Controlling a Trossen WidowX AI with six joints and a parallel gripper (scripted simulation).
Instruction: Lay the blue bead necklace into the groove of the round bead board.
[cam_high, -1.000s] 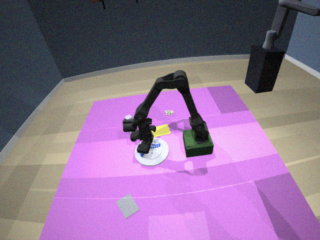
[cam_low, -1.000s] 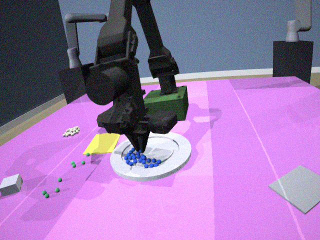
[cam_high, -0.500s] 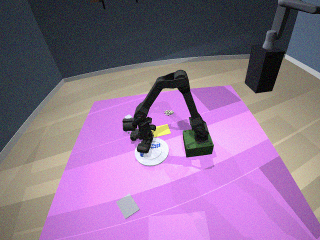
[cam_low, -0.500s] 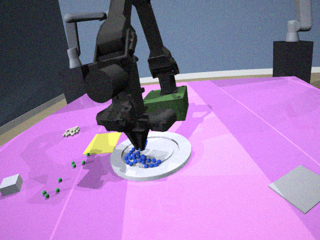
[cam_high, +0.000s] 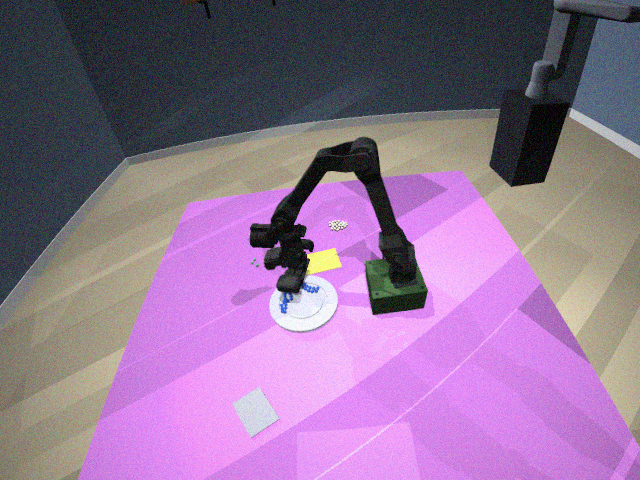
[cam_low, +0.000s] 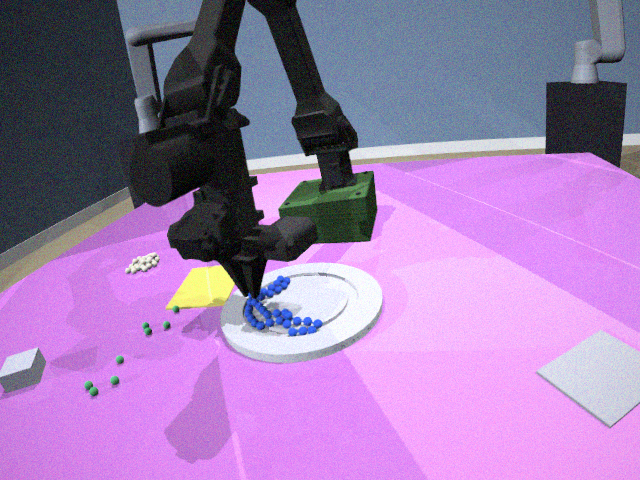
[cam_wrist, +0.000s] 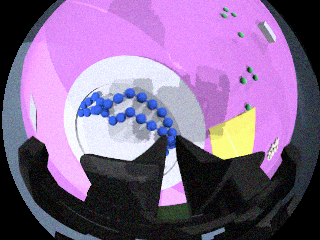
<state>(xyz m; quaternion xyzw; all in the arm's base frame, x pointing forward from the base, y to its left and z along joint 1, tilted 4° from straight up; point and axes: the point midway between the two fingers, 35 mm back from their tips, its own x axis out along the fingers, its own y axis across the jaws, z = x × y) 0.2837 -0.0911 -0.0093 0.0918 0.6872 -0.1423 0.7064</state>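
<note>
My gripper tip is 6 cm to the right of the round white bead board and 1 cm above it. From my gripper tip the other things lie so: yellow sheet (7 cm behind, 10 cm to the right, 2 cm below); then grey tile (14 cm ahead, 37 cm to the left, 2 cm below); then cube (15 cm ahead, 27 cm to the right, 1 cm below).
</note>
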